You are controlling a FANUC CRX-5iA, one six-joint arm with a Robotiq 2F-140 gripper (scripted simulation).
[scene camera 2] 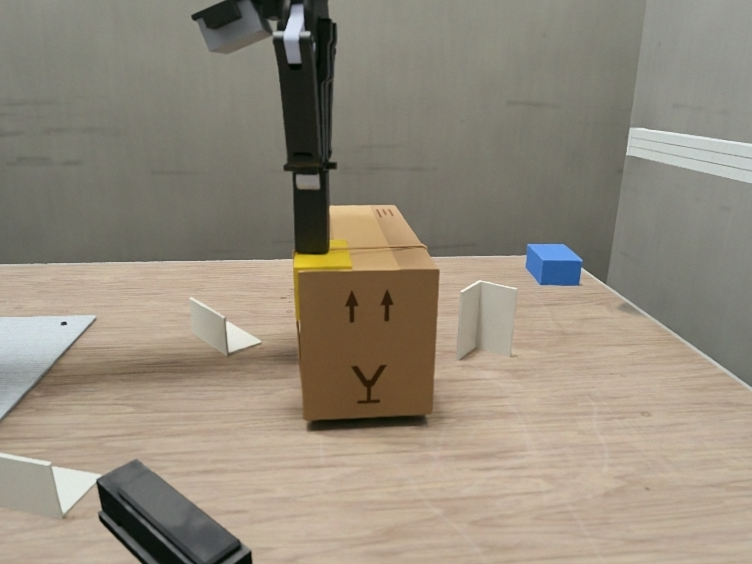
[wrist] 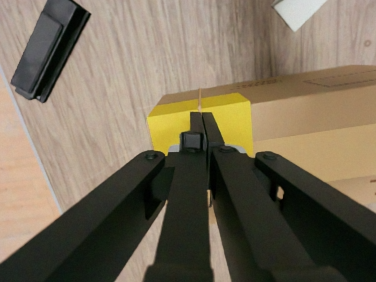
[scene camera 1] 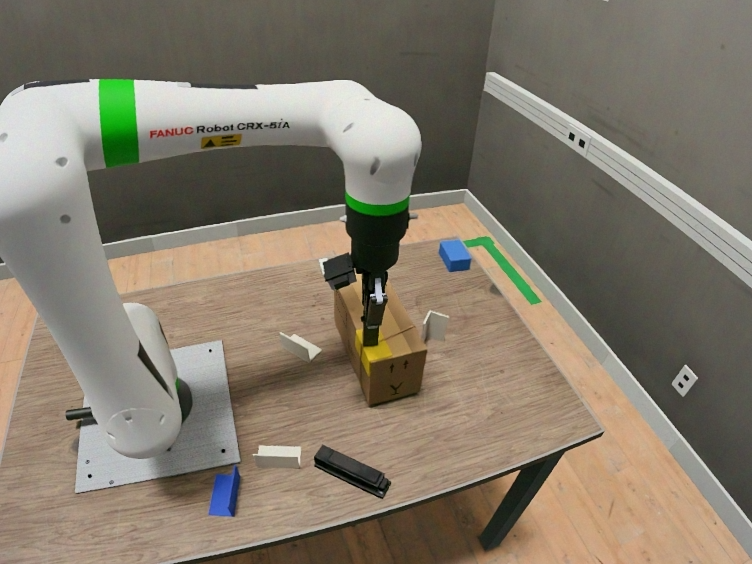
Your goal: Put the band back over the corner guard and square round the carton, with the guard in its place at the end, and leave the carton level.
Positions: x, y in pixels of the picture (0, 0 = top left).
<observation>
my gripper: scene camera 2 312, 250; wrist; scene camera 1
blue block: scene camera 2; scene camera 1; not seen in the wrist view (out of frame)
same spot on my gripper: [wrist: 104, 228] = [scene camera 1: 368, 308]
same spot on blue block: [scene camera 1: 453, 253] = [scene camera 2: 548, 254]
</observation>
